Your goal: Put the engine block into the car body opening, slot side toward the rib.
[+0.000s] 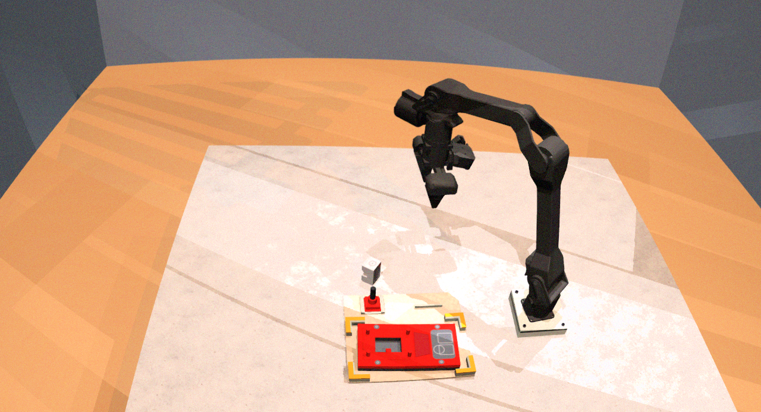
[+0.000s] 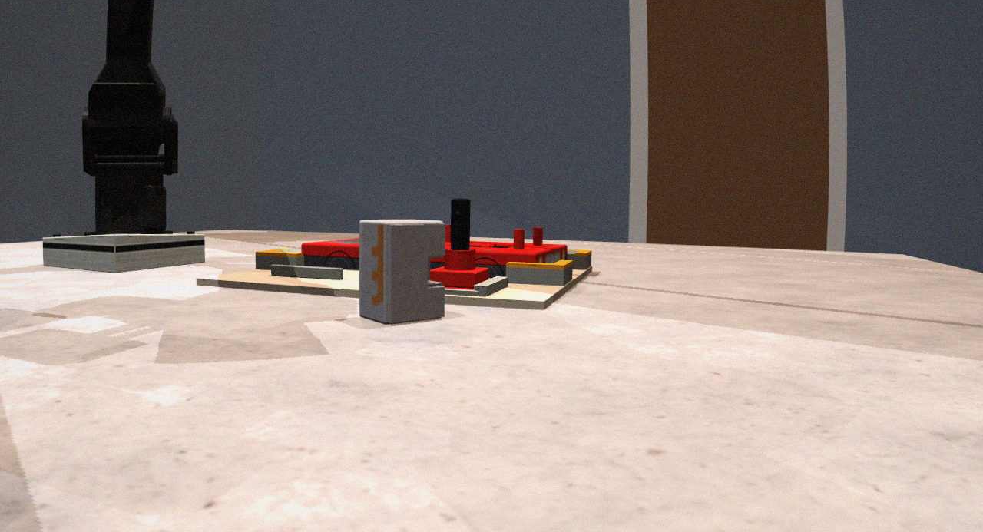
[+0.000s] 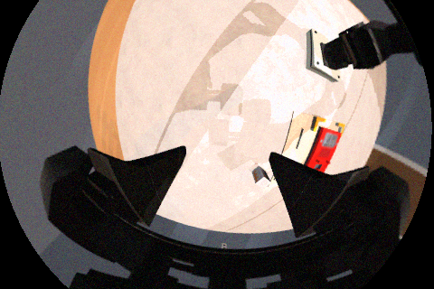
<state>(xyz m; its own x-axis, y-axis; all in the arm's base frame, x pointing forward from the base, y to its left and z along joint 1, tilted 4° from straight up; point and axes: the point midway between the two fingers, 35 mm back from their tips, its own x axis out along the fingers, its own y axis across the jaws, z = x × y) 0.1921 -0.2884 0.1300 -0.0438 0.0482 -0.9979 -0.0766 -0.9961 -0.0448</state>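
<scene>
My gripper tip is now 15 cm short of the grey-white engine block, 12 cm above it and 10 cm to the right of it.
</scene>
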